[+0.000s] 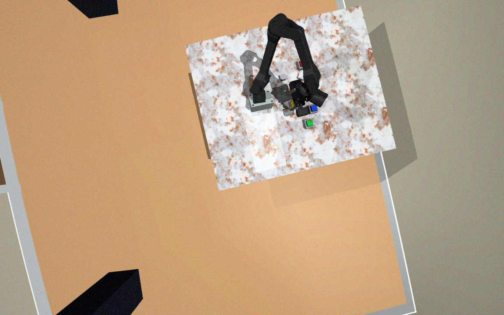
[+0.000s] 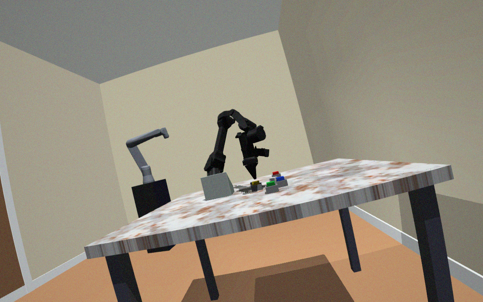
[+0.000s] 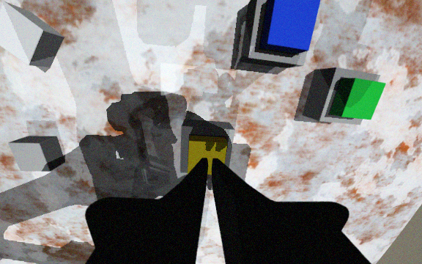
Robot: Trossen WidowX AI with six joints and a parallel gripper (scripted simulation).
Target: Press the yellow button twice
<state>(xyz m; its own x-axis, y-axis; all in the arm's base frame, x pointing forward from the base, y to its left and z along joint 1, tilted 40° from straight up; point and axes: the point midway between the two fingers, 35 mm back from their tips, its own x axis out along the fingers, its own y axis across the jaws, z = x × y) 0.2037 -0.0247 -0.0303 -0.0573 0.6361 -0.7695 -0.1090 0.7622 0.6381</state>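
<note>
Right now my gripper tip is 2 cm above the yellow button. The rest, counted from my gripper tip: white block 7 cm ahead, 16 cm to the left, 4 cm below; then blue button 11 cm ahead, 4 cm to the right, 2 cm below; then green button 7 cm ahead, 12 cm to the right, 2 cm below.
</note>
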